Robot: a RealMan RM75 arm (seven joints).
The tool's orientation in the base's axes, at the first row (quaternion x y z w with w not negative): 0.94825, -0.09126, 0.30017, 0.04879
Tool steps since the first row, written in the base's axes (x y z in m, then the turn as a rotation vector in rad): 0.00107, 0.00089, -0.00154, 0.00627, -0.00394, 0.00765; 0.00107, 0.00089, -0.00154, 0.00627, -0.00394, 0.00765; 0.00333, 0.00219, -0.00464, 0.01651, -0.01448, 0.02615; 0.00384, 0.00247, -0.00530, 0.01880, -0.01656, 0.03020; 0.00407, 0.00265, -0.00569, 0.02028, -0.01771, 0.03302; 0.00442, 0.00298, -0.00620, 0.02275, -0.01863, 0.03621; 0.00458, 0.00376, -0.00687, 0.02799, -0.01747, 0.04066; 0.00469, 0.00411, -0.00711, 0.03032, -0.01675, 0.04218; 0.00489, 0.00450, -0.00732, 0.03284, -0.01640, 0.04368; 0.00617, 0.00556, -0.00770, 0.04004, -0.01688, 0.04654; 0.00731, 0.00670, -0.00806, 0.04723, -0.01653, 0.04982; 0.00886, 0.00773, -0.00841, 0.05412, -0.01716, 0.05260
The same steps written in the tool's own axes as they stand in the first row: -0.00016, -0.00115, 0.00172, 0.01003, 0.00288, -0.00214; -0.00016, -0.00115, 0.00172, 0.01003, 0.00288, -0.00214; -0.00032, -0.00299, 0.00533, 0.03046, 0.01182, -0.00993; -0.00034, -0.00339, 0.00611, 0.03494, 0.01354, -0.01164; -0.00040, -0.00363, 0.00653, 0.03793, 0.01447, -0.01294; -0.00046, -0.00404, 0.00709, 0.04189, 0.01499, -0.01402; -0.00083, -0.00487, 0.00761, 0.04850, 0.01297, -0.01488; -0.00094, -0.00524, 0.00782, 0.05115, 0.01185, -0.01492; -0.00095, -0.00567, 0.00804, 0.05399, 0.01105, -0.01478; -0.00030, -0.00698, 0.00891, 0.06149, 0.01017, -0.01301; 0.00025, -0.00834, 0.00968, 0.06911, 0.00850, -0.01170; 0.00114, -0.00967, 0.01068, 0.07635, 0.00783, -0.01002
